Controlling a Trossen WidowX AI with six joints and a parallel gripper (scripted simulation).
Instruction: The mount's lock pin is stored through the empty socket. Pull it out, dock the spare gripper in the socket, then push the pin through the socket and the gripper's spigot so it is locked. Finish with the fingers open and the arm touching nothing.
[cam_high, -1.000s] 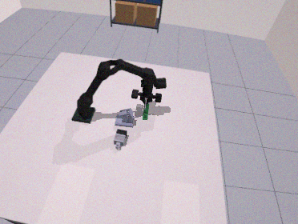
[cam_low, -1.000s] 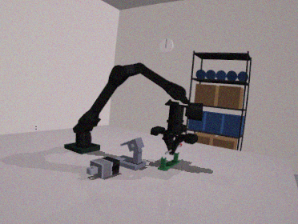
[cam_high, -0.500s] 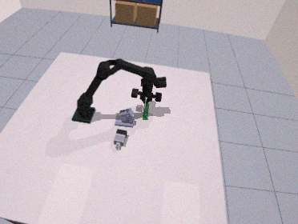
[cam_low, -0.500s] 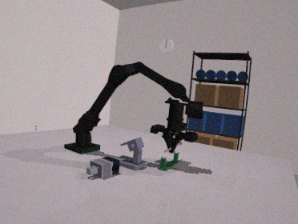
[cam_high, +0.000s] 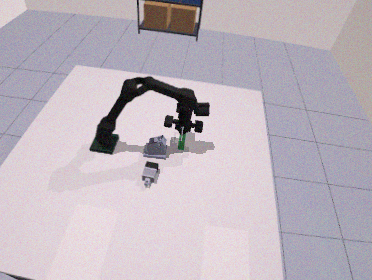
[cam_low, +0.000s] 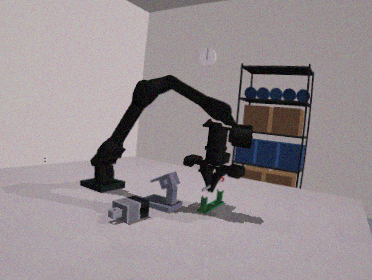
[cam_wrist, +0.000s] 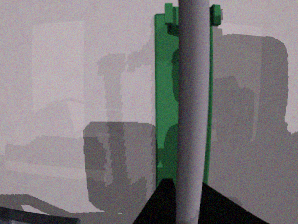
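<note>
The green cradle is 30 mm below my gripper tip, 10 mm to the left of it and 10 mm ahead of it. Round my gripper tip: grey mount 120 mm behind, 80 mm to the right; spare gripper 230 mm to the right, 150 mm behind, 30 mm below.
</note>
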